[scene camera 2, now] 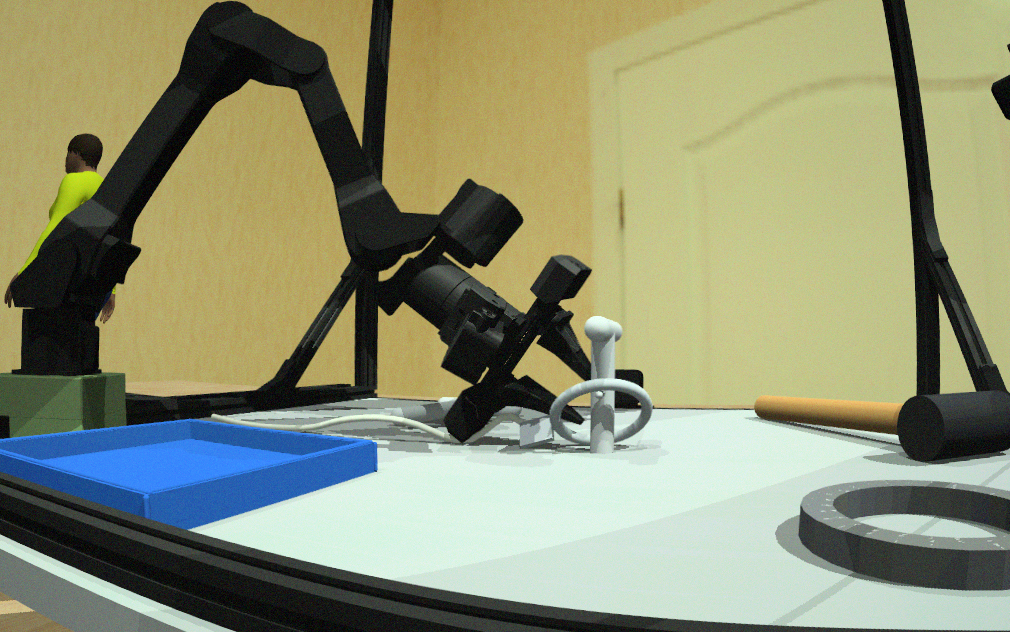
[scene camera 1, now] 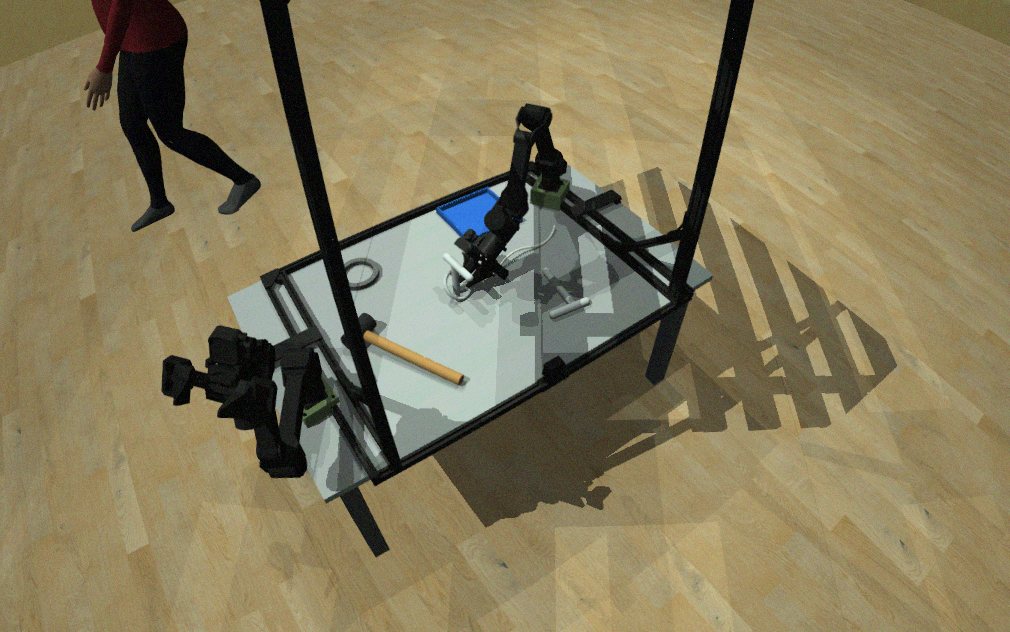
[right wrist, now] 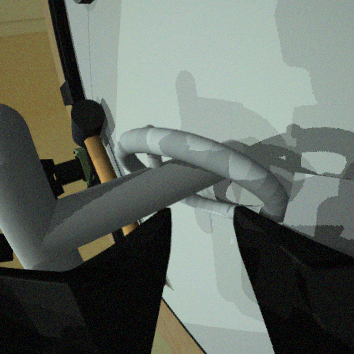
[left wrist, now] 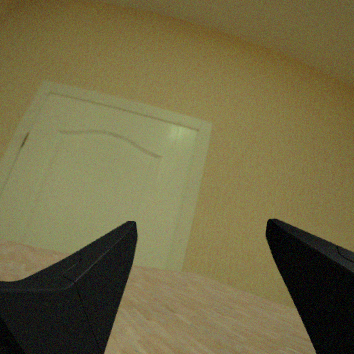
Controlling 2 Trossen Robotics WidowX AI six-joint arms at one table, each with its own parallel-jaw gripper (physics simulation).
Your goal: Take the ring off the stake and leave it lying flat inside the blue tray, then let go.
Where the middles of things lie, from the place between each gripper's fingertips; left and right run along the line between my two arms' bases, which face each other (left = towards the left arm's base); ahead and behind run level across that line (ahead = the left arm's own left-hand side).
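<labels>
The wooden-handled hammer (scene camera 2: 932,427): my left gripper is a good way short of it, well to the left of it and well above it. Offsets from my left hand: grey ring (right wrist: 312,210), 78 cm to the right, 20 cm ahead, 49 cm below; grey stake (scene camera 2: 603,333), 76 cm to the right, 19 cm ahead, 50 cm below; white T-shaped piece (scene camera 2: 421,413), 91 cm to the right, 1 cm behind, 51 cm below.
Offsets from my right hand: grey ring, 1 cm ahead, 1 cm to the right; grey stake, 1 cm ahead, 1 cm to the left, 1 cm below; thin white cord (scene camera 2: 358,418), 3 cm behind, 22 cm to the right, 2 cm below; white T-shaped piece, 14 cm to the right, 19 cm behind, 3 cm below.
</labels>
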